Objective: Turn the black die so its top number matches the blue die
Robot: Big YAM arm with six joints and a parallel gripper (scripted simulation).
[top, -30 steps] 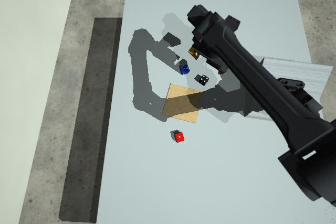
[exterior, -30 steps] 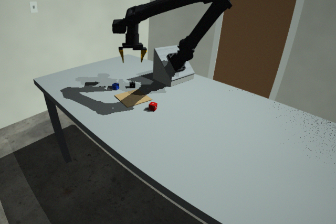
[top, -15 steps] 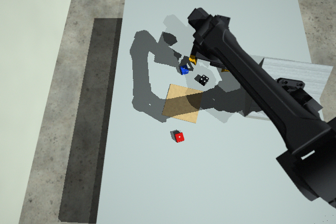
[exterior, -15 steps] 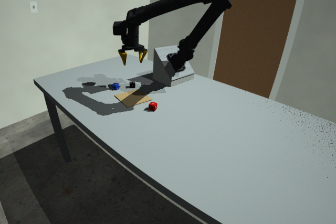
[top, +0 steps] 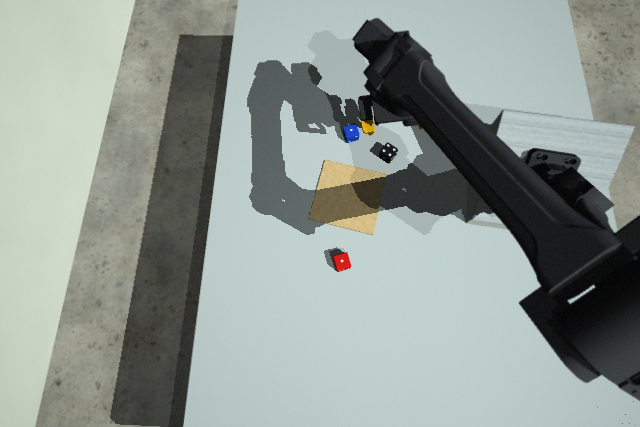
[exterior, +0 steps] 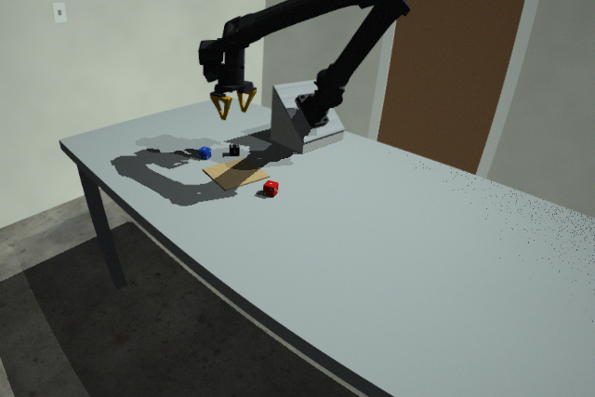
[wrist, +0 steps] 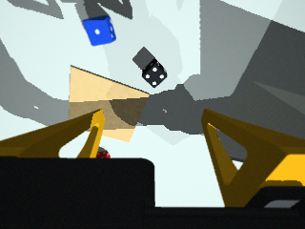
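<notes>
Now: the black die 120 mm below my hand. From my hand the other things lie so: red die (60 mm ahead, 250 mm to the left, 120 mm below); then blue die (90 mm ahead, 40 mm to the right, 120 mm below); then tan mat (70 mm ahead, 110 mm to the left, 140 mm below).
</notes>
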